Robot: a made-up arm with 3 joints.
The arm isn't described. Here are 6 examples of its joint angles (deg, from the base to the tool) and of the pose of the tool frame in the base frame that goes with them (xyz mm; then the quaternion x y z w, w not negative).
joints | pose
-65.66 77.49 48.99 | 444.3 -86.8 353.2 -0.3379 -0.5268 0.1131 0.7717
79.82 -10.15 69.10 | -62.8 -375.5 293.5 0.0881 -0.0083 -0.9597 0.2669
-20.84 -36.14 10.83 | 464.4 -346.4 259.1 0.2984 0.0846 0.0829 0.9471
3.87 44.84 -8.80 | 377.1 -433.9 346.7 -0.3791 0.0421 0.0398 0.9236
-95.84 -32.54 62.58 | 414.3 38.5 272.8 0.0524 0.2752 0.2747 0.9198
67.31 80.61 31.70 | 40.8 -424.4 360.3 -0.6159 0.1978 -0.5799 0.4952
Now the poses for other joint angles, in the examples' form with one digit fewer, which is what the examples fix.
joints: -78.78 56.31 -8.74
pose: 454 14 354 -0.386 -0.271 0.610 0.637
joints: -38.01 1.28 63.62
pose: 469 -265 303 -0.007 -0.009 -0.222 0.975
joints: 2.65 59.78 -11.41
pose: 386 -414 355 -0.495 0.061 0.066 0.864
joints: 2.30 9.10 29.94
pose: 352 -451 313 -0.077 -0.019 -0.277 0.958
